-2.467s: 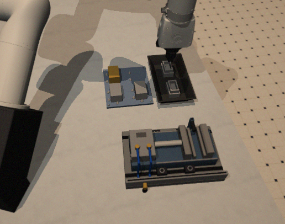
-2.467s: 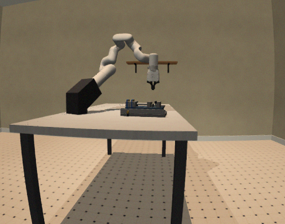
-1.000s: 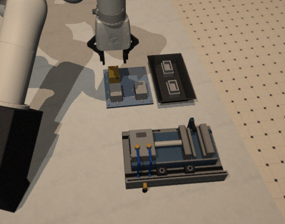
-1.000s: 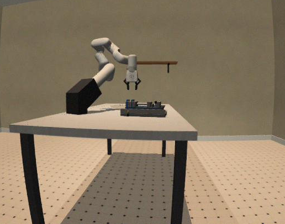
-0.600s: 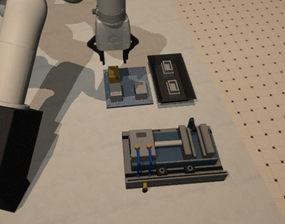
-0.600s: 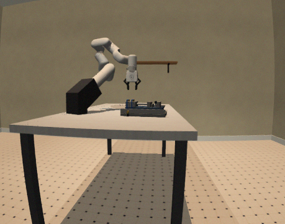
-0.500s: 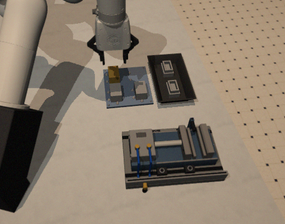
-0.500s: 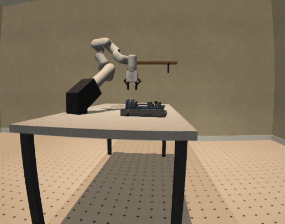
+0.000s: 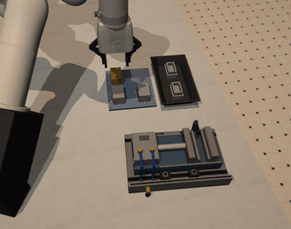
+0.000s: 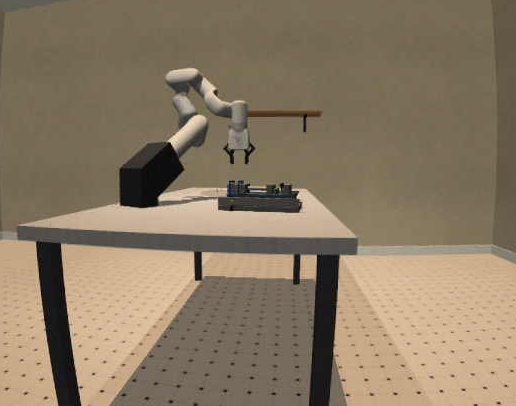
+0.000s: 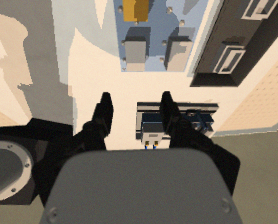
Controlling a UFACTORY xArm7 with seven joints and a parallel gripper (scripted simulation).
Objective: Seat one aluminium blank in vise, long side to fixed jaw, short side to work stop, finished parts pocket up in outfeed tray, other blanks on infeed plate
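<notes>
The brass blank lies 170 mm below my hand, 90 mm to the left of it and 20 mm behind it. From my hand the other things lie so: hosed end block: 240 mm to the right, 110 mm below, 110 mm ahead.
</notes>
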